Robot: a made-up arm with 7 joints. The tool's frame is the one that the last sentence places. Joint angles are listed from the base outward.
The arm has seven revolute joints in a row. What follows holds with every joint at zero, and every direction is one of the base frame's. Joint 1 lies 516.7 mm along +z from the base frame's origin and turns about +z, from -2.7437 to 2.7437 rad. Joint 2 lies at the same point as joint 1 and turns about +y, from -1.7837 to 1.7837 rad. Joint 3 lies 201.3 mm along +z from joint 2 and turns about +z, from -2.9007 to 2.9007 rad. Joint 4 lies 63.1 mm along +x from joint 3 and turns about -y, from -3.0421 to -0.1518 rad. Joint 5 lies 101.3 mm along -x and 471.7 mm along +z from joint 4 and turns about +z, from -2.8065 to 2.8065 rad. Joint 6 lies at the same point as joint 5 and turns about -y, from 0.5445 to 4.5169 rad. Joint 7 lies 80.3 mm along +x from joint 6 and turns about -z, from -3.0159 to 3.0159 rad. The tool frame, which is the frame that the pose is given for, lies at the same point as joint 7; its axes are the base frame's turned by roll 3.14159, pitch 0 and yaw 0 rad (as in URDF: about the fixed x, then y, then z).
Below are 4 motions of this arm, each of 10 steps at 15 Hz.
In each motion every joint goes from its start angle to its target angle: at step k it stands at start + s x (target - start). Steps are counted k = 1, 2, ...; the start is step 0. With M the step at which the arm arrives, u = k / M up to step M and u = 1 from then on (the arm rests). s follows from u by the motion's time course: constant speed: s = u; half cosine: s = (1 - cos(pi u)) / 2; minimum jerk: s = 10 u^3 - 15 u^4 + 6 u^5.
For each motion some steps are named. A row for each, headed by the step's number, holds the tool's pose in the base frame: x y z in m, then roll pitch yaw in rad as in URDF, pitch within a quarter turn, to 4 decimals.
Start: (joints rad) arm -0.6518 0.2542 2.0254 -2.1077 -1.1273 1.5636 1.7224
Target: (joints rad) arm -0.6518 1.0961 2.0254 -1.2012 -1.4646 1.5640 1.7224
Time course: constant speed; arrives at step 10
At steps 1, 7, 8, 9, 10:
1: 0.1452 0.5728 0.6558 2.8827 -0.8532 0.0057
7: 0.4003 0.3759 0.9506 -2.6199 -0.4271 -0.7961
8: 0.4543 0.3164 0.9647 -2.5787 -0.3241 -0.8887
9: 0.5077 0.2524 0.9659 -2.5583 -0.2201 -0.9778
10: 0.5590 0.1854 0.9540 -2.5574 -0.1177 -1.0664

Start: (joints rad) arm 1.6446 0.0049 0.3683 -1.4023 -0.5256 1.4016 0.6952
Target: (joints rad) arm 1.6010 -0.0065 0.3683 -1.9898 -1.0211 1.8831 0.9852
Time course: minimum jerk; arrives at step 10
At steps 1, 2, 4, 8, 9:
1: -0.2472 0.5399 0.8937 2.7374 -0.3383 1.2973
2: -0.2488 0.5443 0.8804 2.7154 -0.3551 1.2990
4: -0.2554 0.5618 0.8076 2.5990 -0.4381 1.3365
8: -0.2572 0.5577 0.6205 2.3332 -0.5477 1.5924
9: -0.2563 0.5544 0.6056 2.3161 -0.5488 1.6186

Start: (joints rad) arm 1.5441 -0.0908 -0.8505 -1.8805 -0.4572 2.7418 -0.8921
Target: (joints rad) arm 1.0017 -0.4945 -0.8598 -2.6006 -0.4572 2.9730 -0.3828
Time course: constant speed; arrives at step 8
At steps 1, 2, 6, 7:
1: 0.4567 0.3451 0.7349 2.2462 -0.2564 1.8785
2: 0.4726 0.3065 0.7085 2.3018 -0.3350 1.7739
6: 0.4826 0.1689 0.6068 2.5993 -0.6059 1.2882
7: 0.4740 0.1412 0.5834 2.6966 -0.6575 1.1463

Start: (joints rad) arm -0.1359 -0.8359 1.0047 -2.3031 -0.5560 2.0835 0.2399
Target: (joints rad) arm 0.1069 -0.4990 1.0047 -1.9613 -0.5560 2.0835 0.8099
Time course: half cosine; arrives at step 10
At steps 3, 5, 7, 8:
3: 0.2680 0.4737 0.6995 2.0082 -0.3771 0.9773
5: 0.2269 0.5087 0.7240 2.1291 -0.5562 0.9787
7: 0.1863 0.5359 0.7512 2.3008 -0.7191 0.9163
8: 0.1716 0.5442 0.7619 2.3836 -0.7727 0.8714

